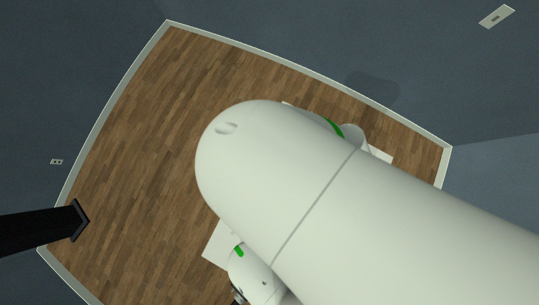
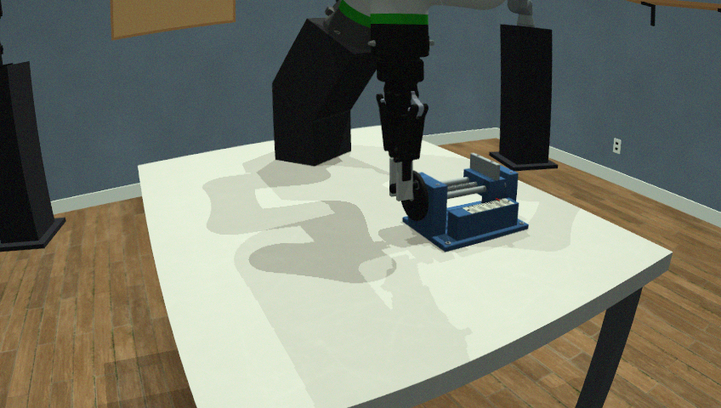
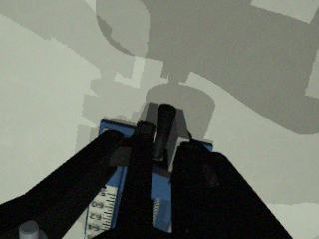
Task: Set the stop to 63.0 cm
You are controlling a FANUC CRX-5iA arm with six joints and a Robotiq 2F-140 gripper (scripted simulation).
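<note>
Now: hand 190 mm to the right of the stop block, 50 mm past it and 30 mm above it. Round my hand: handwheel (20 mm to the left, 20 mm below, 10 mm behind).
</note>
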